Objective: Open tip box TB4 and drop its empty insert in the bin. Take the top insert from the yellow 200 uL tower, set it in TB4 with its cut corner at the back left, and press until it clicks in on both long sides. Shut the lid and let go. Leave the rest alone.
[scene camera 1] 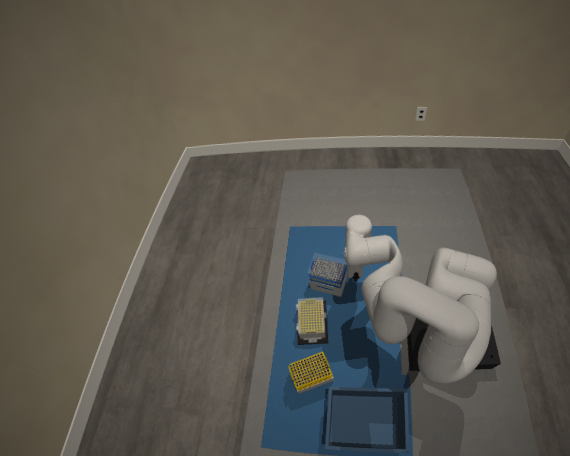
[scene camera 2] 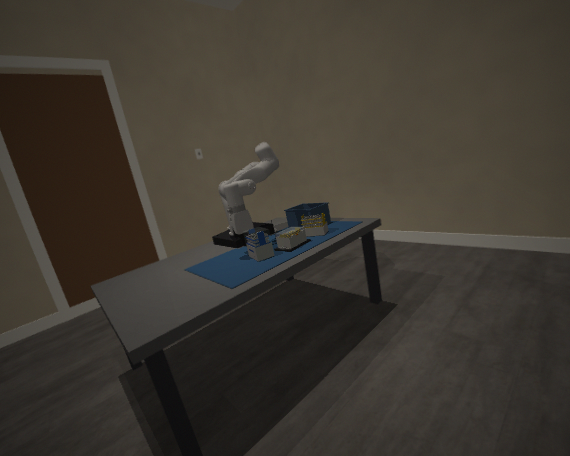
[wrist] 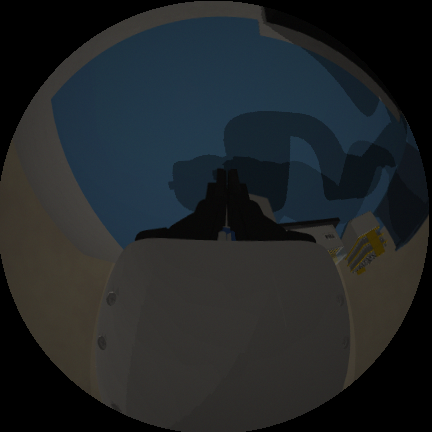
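Tip box TB4 sits in a black holder on the blue mat. Its clear lid lies down over yellow tips in scene camera 1; whether it is latched, and where the insert's cut corner lies, is too small to tell. The yellow 200 uL tower stands beside it, turned at an angle. The bin is dark blue; I cannot make out an insert in it. My gripper is shut and empty, above the mat beside the blue tower, away from TB4.
The blue tip tower stands on TB4's other side, near my gripper. The arm's black base is across the mat from the boxes. A small pale block stands near the base.
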